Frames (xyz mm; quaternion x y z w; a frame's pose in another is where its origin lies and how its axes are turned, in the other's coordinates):
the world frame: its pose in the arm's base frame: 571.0 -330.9 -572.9 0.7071 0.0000 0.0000 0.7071
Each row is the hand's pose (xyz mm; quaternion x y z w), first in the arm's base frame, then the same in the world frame.
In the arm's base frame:
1: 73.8 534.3 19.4 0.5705 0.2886 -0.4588 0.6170
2: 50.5 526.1 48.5 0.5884 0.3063 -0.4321 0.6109
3: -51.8 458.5 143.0 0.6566 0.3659 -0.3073 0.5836
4: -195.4 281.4 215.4 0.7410 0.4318 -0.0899 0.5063
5: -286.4 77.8 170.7 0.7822 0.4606 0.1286 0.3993
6: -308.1 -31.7 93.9 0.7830 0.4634 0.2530 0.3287
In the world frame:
1: -497.2 592.3 -865.2 -0.0329 -0.1204 -0.5285 0.8397
2: -520.5 621.4 -857.0 -0.0159 -0.0890 -0.5221 0.8481
3: -622.8 715.9 -789.4 0.0516 0.0414 -0.4760 0.8769
4: -766.4 788.3 -612.3 0.1660 0.2418 -0.3689 0.8820
5: -857.4 743.6 -408.7 0.2708 0.4166 -0.2348 0.8355
6: -879.1 666.8 -299.2 0.3213 0.5066 -0.1488 0.7861

